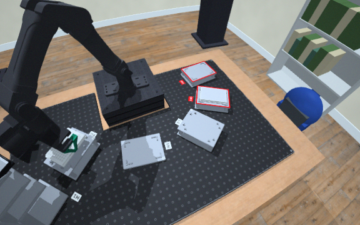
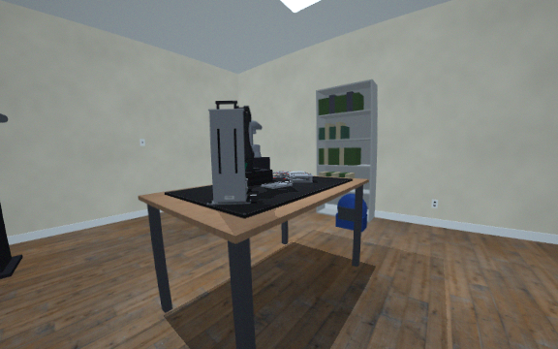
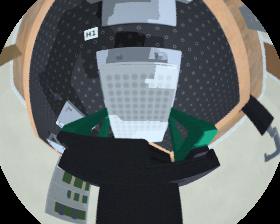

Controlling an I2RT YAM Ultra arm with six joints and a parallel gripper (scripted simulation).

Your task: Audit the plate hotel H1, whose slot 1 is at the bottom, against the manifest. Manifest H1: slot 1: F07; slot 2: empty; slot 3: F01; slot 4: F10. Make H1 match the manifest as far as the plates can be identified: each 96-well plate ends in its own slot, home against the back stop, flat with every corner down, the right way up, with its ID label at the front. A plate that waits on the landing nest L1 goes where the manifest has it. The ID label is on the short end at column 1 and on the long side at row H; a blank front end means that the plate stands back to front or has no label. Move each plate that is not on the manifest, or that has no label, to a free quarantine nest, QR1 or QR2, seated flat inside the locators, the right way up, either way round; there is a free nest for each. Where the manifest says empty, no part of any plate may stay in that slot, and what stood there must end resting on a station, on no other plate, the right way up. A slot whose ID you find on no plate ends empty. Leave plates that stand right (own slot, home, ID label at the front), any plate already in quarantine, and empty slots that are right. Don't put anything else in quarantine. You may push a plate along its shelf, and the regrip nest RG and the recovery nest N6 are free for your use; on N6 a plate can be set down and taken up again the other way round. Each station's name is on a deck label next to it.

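Right now the N6 label is 360 mm to the left of my hand, 90 mm below it and 80 mm ahead of it. Also, from my hand: plate hotel H1 (200 mm ahead, 170 mm to the right, 100 mm above); H1 deck label (160 mm ahead, 90 mm below, 10 mm to the right); red-framed quarantine nest (660 mm to the left, 270 mm behind, 60 mm below).
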